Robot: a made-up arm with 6 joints.
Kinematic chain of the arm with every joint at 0, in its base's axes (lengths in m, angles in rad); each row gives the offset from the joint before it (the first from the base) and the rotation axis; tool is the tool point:
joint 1: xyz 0 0 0.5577 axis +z
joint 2: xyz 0 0 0 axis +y
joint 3: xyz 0 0 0.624 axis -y
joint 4: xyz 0 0 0 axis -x
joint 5: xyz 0.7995 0 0 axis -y
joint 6: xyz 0 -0.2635 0 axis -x
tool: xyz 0 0 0
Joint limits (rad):
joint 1: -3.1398..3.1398
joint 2: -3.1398..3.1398
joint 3: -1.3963..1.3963
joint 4: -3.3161..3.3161
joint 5: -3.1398..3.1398
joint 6: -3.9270..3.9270
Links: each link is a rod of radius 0.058 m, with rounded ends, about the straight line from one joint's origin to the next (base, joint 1, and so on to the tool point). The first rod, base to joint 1, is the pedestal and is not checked.
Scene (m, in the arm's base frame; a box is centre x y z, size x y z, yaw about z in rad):
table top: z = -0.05
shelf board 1: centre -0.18 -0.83 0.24 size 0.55 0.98 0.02 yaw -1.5
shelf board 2: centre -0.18 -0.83 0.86 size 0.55 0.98 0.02 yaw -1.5
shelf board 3: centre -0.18 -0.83 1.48 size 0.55 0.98 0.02 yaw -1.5
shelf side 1: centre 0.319 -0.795 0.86 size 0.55 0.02 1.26 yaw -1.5
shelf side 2: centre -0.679 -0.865 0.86 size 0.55 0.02 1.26 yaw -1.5
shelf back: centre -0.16 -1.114 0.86 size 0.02 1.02 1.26 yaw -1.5
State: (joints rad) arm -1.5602 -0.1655 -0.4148 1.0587 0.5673 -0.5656
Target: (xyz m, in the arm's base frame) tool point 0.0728 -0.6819 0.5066
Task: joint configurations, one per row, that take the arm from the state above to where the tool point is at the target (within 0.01 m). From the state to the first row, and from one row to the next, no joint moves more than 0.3 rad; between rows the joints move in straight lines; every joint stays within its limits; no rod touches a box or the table.
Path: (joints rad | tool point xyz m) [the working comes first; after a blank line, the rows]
Joints at the target: -1.2908 0.2583 -0.9311 1.1045 0.5673 -0.5656
Straight joint move there: touches shelf board 2.

1: -1.5787 -0.4548 -0.6069 1.0442 0.5673 -0.5656 | -0.1368 -0.5496 1.2223
2: -1.5972 -0.7442 -0.7989 1.0297 0.5673 -0.5656 | -0.1459 -0.3842 1.1985
3: -1.3734 -0.7613 -0.9184 0.7846 0.5673 -0.5656 | -0.1067 -0.4173 1.0682
4: -1.1496 -0.7784 -1.0379 0.5396 0.5673 -0.5656 | -0.0553 -0.4295 0.9277
5: -0.9259 -0.7955 -1.1573 0.2945 0.5673 -0.5656 | -0.0037 -0.4146 0.7830
6: -0.7021 -0.8126 -1.2768 0.0494 0.5673 -0.5656 | 0.0344 -0.3738 0.6405
7: -0.4783 -0.8297 -1.3963 -0.1956 0.5673 -0.5656 | 0.0468 -0.3154 0.5066
8: -0.6408 -0.6121 -1.3033 0.0644 0.5673 -0.5656 | 0.0578 -0.3712 0.5718
9: -0.8033 -0.3945 -1.2102 0.3244 0.5673 -0.5656 | 0.0767 -0.4392 0.6091
10: -0.9658 -0.1769 -1.1172 0.5844 0.5673 -0.5656 | 0.0916 -0.5189 0.6119
11: -1.1283 0.0407 -1.0241 0.8444 0.5673 -0.5656 | 0.0924 -0.6038 0.5773
12: -1.2908 0.2583 -0.9311 1.1045 0.5673 -0.5656 | 0.0728 -0.6819 0.5066

